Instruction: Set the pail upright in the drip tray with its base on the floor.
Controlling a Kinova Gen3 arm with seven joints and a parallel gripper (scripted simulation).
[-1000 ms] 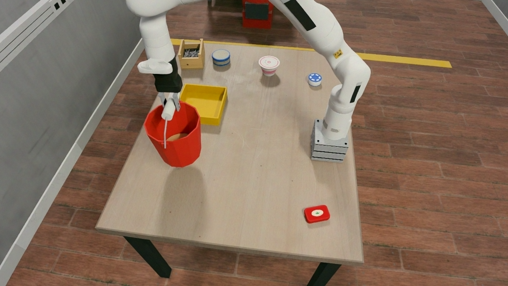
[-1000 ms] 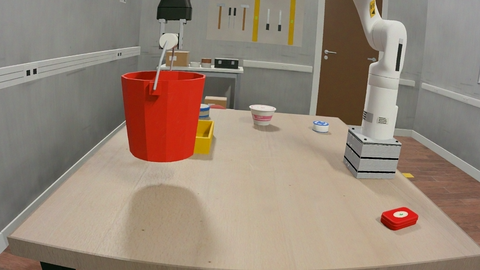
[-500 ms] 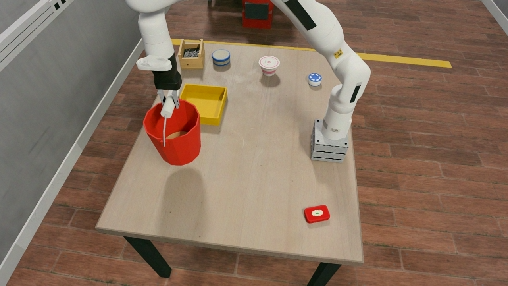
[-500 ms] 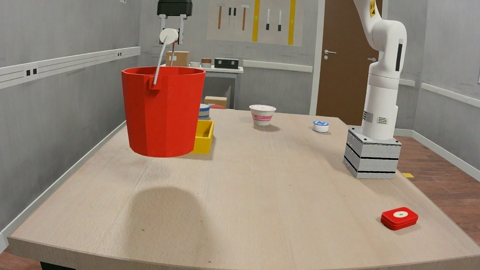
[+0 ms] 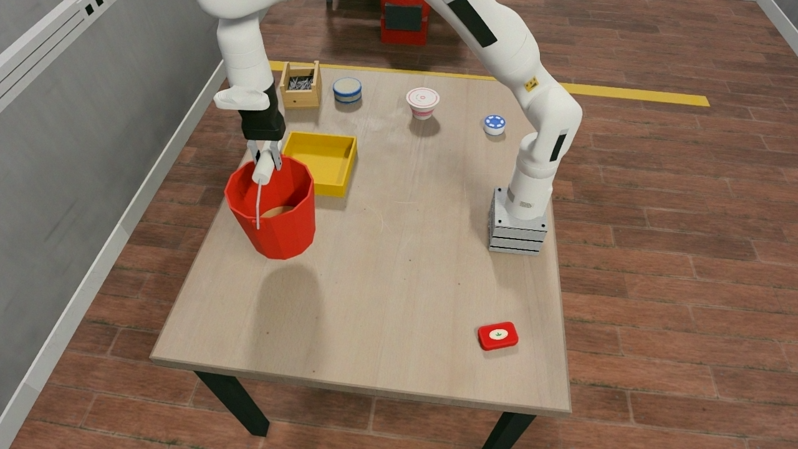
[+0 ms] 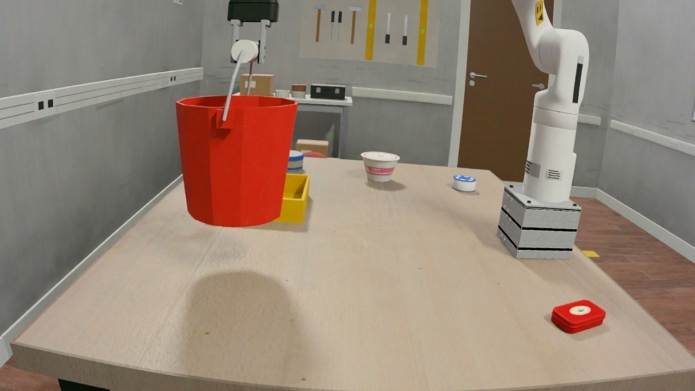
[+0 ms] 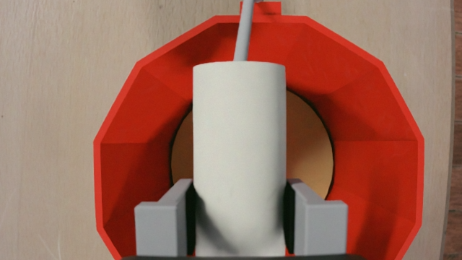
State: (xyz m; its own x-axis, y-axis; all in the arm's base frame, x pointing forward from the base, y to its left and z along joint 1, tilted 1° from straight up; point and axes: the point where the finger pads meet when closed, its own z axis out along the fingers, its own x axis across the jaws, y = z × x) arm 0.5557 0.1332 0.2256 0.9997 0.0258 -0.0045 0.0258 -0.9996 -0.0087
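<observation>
The pail handle is 3 cm below my hand. Also, from my hand: red pail: 10 cm below, 1 cm ahead; yellow drip tray: 32 cm below, 31 cm to the right, 1 cm ahead; red tin: 50 cm behind, 32 cm below, 16 cm to the left.
</observation>
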